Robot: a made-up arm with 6 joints.
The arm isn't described. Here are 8 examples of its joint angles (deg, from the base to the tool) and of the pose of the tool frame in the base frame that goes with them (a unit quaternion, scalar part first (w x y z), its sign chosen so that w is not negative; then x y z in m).
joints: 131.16 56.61 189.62 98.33 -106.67 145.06
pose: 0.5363 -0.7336 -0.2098 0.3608 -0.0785 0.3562 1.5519
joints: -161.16 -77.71 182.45 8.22 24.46 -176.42
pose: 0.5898 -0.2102 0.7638 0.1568 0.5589 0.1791 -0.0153
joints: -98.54 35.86 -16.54 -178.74 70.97 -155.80
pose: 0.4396 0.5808 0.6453 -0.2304 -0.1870 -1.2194 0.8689
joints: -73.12 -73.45 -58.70 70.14 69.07 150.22
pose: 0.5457 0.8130 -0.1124 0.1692 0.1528 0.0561 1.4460
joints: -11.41 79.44 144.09 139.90 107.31 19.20
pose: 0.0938 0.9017 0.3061 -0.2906 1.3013 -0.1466 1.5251
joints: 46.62 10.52 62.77 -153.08 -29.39 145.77
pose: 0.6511 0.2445 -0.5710 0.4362 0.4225 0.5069 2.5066
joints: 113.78 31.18 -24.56 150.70 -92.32 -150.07
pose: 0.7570 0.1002 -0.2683 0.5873 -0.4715 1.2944 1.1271
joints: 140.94 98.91 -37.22 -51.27 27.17 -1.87
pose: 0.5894 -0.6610 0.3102 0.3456 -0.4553 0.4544 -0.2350
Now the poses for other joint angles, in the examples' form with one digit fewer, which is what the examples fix.
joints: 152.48 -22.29 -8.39 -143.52 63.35 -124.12
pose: 0.141 -0.577 -0.497 0.632 -0.482 0.362 1.845
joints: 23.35 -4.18 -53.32 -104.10 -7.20 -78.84
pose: 0.034 0.885 0.229 -0.404 0.795 0.368 1.097
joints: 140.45 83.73 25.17 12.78 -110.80 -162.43
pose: 0.965 -0.071 0.106 -0.227 -1.119 0.974 0.280
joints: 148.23 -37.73 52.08 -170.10 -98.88 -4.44
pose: 0.930 0.063 0.057 -0.357 0.643 -0.435 2.145
